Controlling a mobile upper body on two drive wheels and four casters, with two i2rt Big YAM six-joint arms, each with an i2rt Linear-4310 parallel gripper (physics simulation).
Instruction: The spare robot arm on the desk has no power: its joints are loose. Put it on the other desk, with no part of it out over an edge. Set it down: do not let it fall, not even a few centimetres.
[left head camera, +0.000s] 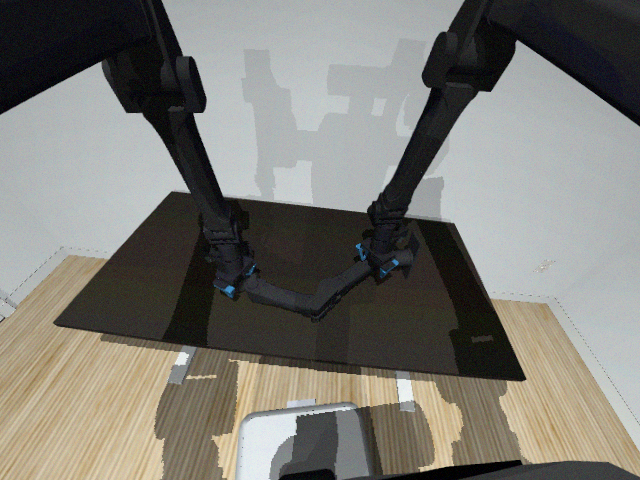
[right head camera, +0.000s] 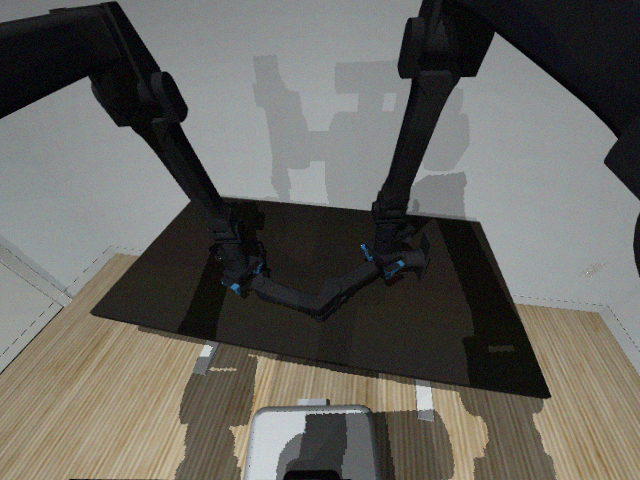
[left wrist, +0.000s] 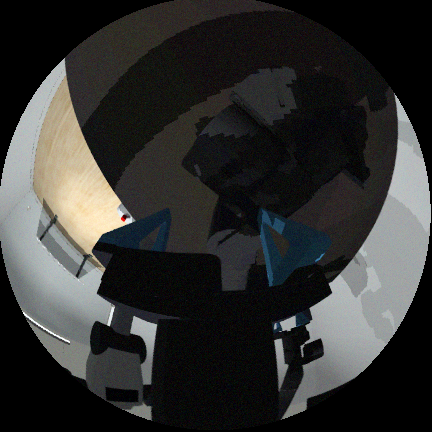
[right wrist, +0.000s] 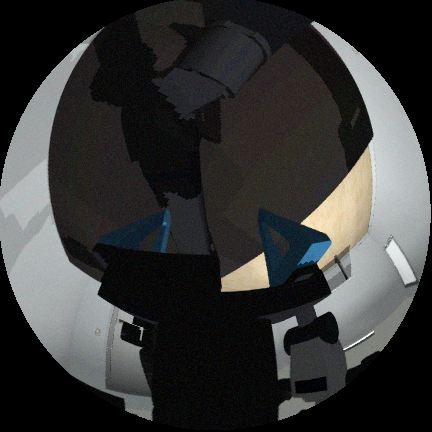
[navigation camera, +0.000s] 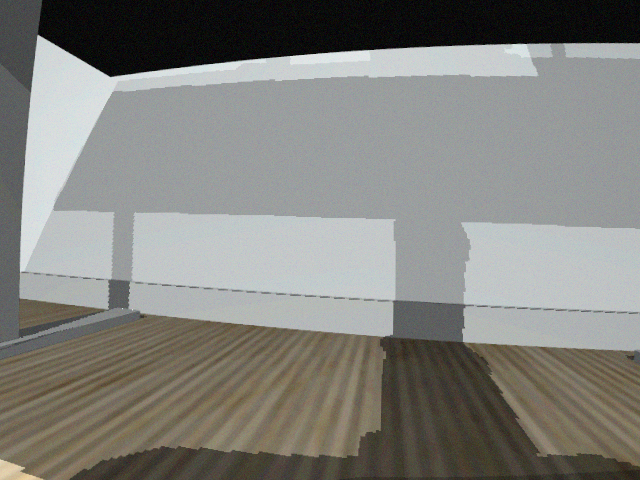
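The left head camera shows the left gripper (left head camera: 239, 286) together with the right gripper (left head camera: 372, 268). The right head camera has them too, the left gripper (right head camera: 248, 284) and the right gripper (right head camera: 378, 269). In the left wrist view there is the left gripper (left wrist: 213, 212), while the right wrist view gives the right gripper (right wrist: 213, 213).
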